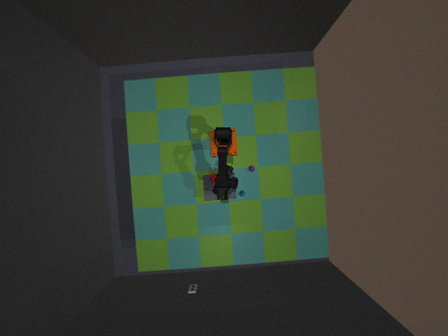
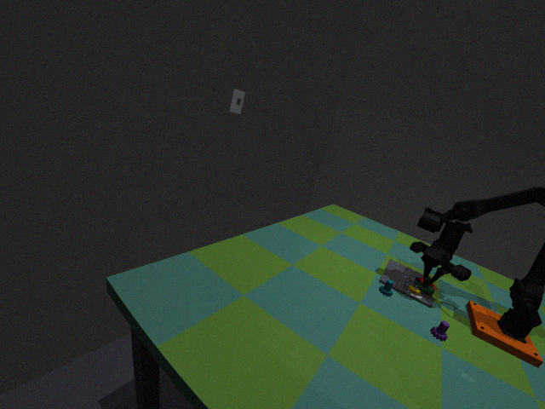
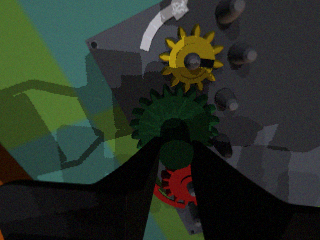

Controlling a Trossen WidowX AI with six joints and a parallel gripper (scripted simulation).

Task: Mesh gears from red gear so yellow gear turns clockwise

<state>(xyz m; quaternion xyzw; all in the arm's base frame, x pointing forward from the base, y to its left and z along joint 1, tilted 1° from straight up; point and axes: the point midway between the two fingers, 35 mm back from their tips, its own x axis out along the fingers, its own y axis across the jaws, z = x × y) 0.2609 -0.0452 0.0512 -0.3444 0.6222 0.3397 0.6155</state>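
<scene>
The green gear is 10 mm below my gripper tip. Round my gripper tip: red gear: 50 mm to the right, 20 mm below, 10 mm behind; yellow gear: 40 mm to the left, 30 mm ahead, 20 mm below; teal gear: 110 mm to the left, 110 mm ahead, 20 mm below.
</scene>
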